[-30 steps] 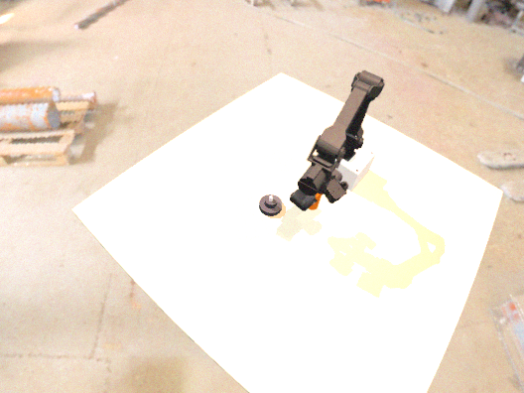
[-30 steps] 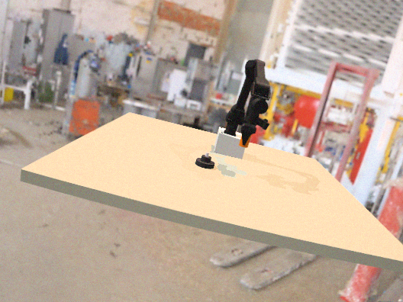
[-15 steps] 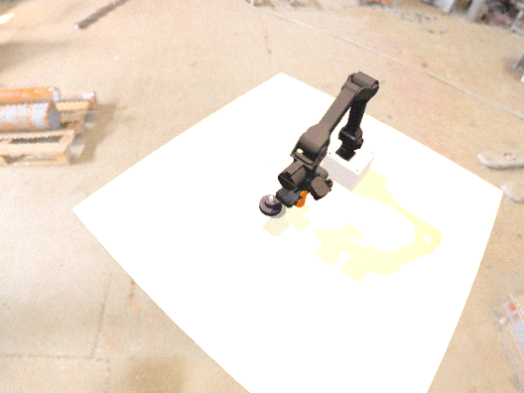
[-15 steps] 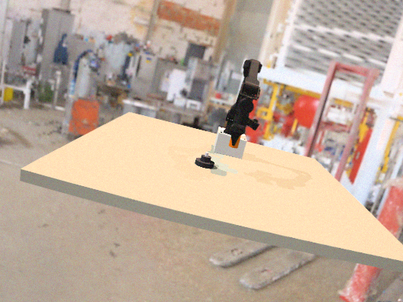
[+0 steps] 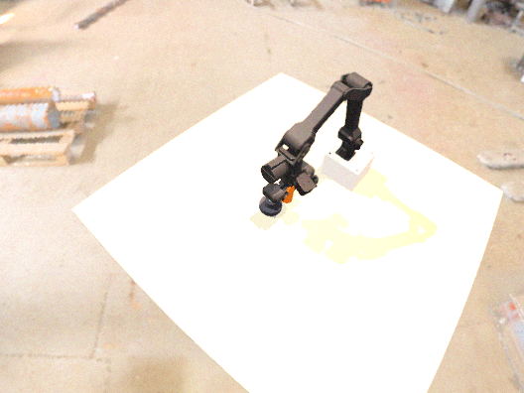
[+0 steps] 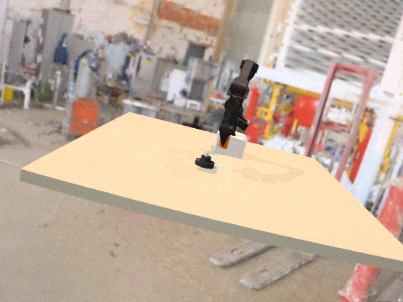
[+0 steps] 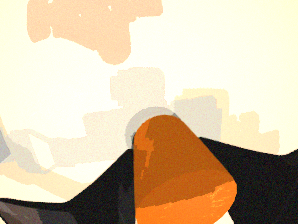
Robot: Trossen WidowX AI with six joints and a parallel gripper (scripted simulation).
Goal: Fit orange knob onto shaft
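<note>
My gripper tip is now 8 cm above the dark round pedestal, 6 cm to the left of it and 1 cm short of it. Also, from my gripper tip: orange knob (3 cm above).
</note>
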